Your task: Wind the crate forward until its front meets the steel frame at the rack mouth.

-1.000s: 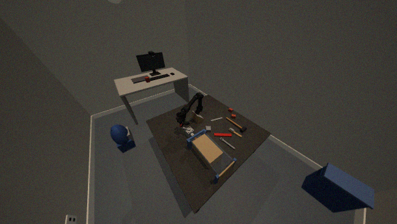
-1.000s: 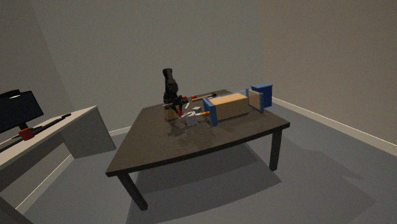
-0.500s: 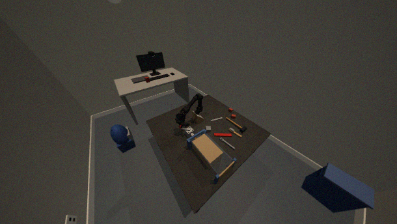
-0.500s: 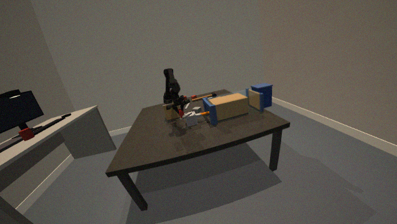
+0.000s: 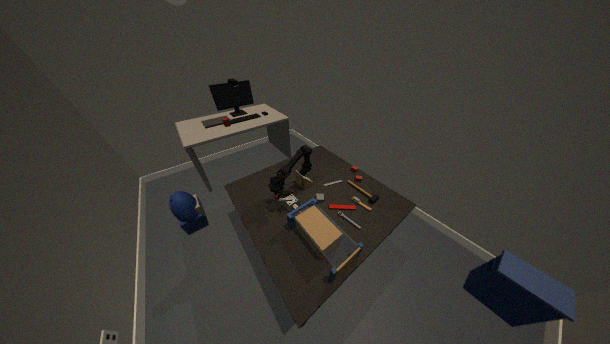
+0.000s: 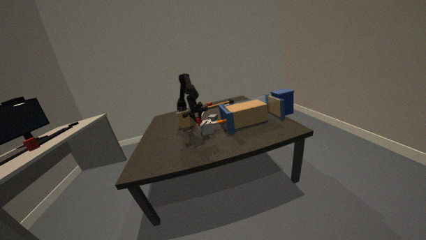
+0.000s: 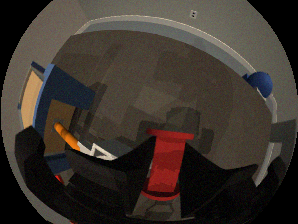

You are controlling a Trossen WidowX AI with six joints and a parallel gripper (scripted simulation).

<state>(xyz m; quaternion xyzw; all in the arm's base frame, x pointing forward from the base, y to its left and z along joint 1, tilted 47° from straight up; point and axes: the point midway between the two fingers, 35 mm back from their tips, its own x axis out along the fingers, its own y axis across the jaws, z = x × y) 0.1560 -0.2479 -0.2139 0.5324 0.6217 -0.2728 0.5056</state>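
My gripper tip is now 5 cm to the right of the winch handle, 3 cm above it and 1 cm short of it. From my gripper tip the other things lie so: red knob 2 cm to the left, 1 cm behind; grey hand winch 10 cm to the left, 10 cm below, 3 cm ahead; blue frame 20 cm ahead, 12 cm to the left, 3 cm below.
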